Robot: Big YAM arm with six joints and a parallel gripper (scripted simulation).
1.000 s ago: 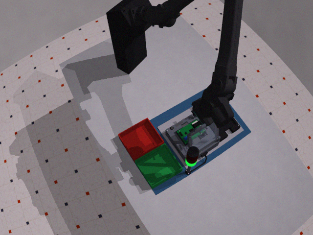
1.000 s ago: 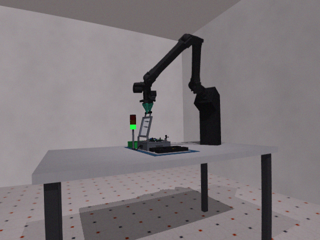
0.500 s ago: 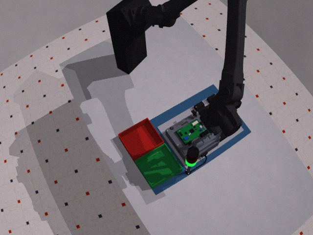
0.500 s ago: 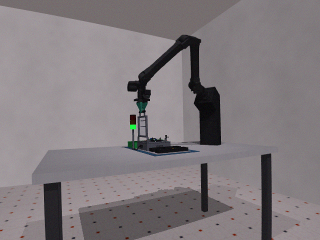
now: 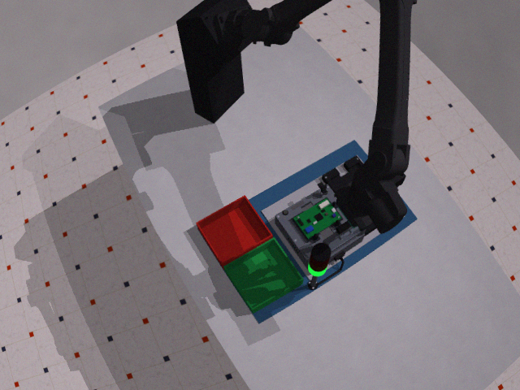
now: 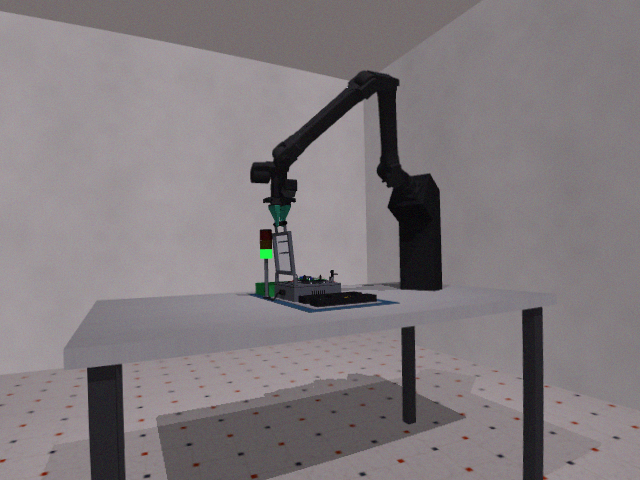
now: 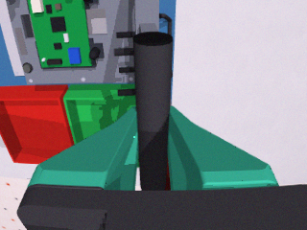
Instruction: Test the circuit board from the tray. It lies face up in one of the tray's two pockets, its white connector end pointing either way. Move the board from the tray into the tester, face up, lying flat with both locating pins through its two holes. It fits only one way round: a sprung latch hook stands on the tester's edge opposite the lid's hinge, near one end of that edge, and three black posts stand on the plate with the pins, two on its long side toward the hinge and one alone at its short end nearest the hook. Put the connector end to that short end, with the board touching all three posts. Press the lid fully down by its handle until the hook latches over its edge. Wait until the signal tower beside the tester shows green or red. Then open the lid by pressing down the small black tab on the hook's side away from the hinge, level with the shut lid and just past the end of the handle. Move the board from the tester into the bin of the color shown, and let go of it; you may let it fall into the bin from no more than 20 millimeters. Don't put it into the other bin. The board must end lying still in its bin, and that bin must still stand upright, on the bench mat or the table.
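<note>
My hand is 120 mm past the green circuit board, 20 mm to the left of it and 200 mm above it. Round my hand: latch hook: 190 mm behind, 30 mm to the left, 180 mm below; tester lid: 10 mm behind, 80 mm below; tester plate: 110 mm behind, 10 mm to the right, 200 mm below.
</note>
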